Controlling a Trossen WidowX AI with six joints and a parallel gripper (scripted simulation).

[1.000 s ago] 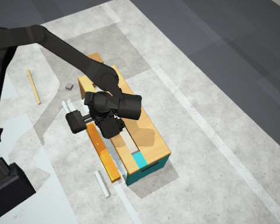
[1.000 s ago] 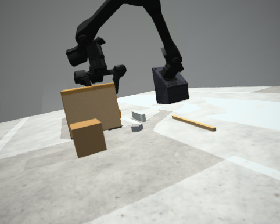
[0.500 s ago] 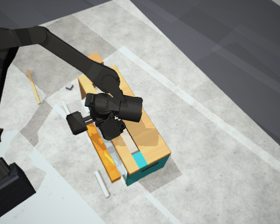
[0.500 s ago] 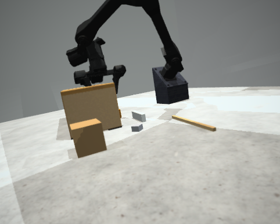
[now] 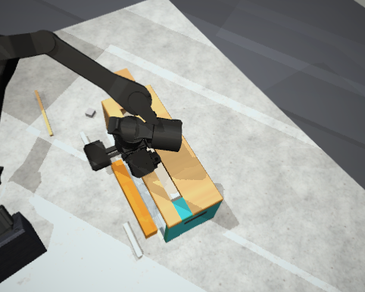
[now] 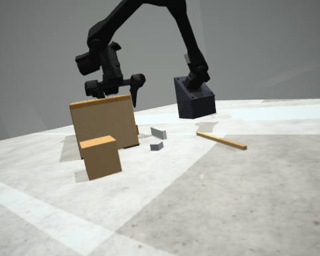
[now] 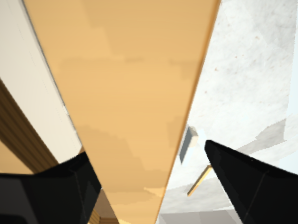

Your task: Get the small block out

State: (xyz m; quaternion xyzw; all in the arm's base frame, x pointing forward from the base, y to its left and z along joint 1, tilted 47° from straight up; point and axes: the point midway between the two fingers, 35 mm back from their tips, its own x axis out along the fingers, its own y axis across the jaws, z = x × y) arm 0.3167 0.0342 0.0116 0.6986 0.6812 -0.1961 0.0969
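My gripper tip is 6 cm short of the orange block and 1 cm to the right of it. From my gripper tip the other things lie so: thin yellow stick: 10 cm behind, 29 cm to the left, 8 cm below; grey block: 1 cm ahead, 21 cm to the left, 8 cm below.
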